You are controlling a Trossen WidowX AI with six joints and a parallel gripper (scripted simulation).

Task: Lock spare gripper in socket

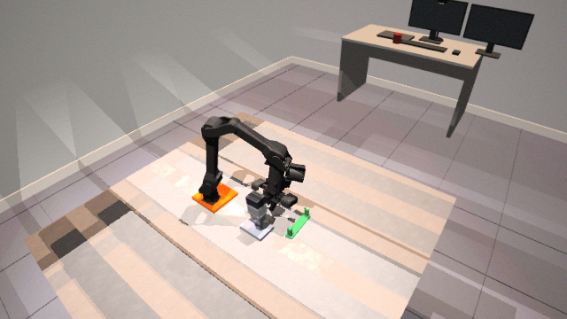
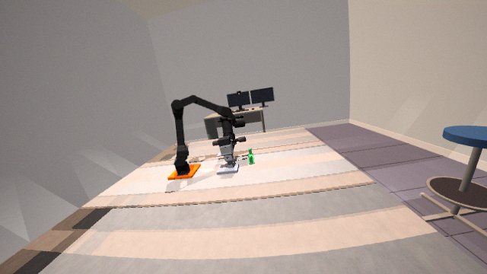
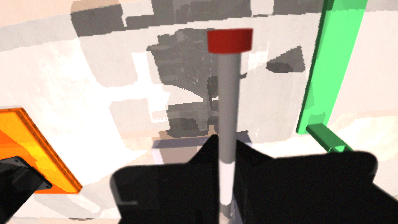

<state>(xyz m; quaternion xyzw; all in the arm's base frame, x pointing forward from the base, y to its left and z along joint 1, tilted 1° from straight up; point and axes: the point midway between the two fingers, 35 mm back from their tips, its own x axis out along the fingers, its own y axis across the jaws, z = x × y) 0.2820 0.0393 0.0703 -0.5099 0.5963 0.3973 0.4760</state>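
The grey mount is 20 mm behind my gripper tip, 70 mm to the right of it and 10 mm above it. Round my gripper tip: spare gripper (10 mm behind, 70 mm to the right, 80 mm above); green rack (110 mm ahead, 20 mm to the left, 20 mm below).
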